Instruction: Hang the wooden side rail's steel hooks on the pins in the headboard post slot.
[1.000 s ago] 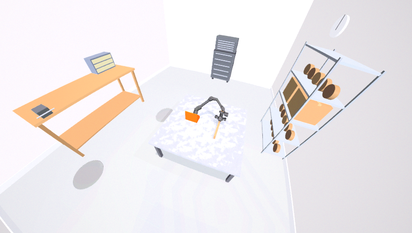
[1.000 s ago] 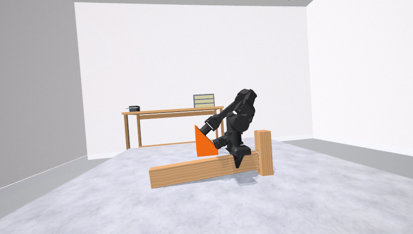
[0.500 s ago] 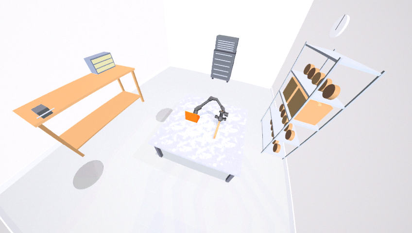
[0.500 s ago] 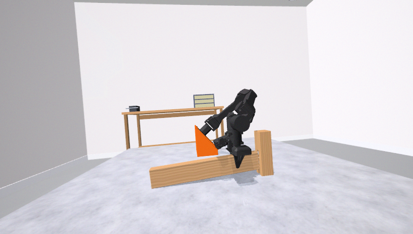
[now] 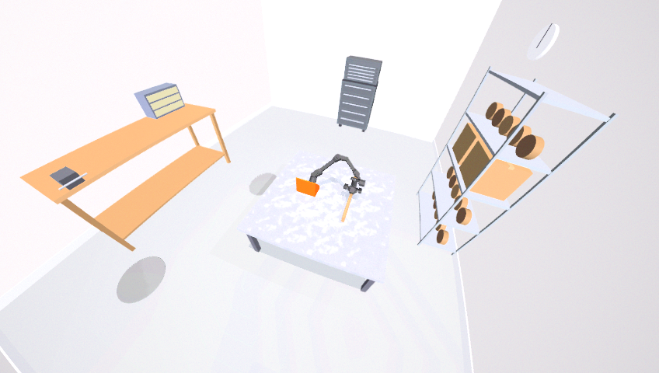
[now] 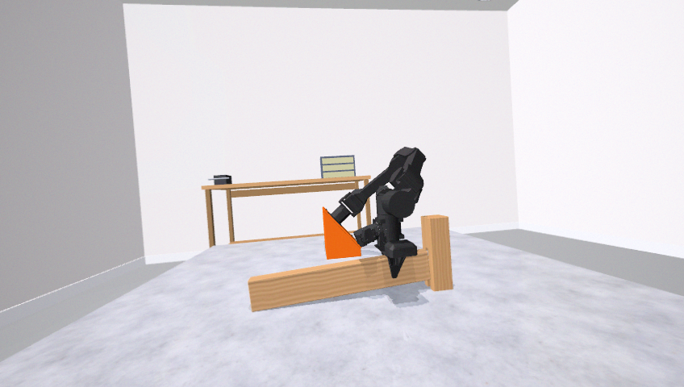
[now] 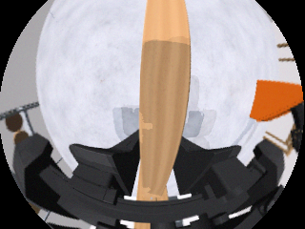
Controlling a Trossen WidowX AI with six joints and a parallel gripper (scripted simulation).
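The headboard post lies 12 cm to the left of my gripper tip and 4 cm above it.
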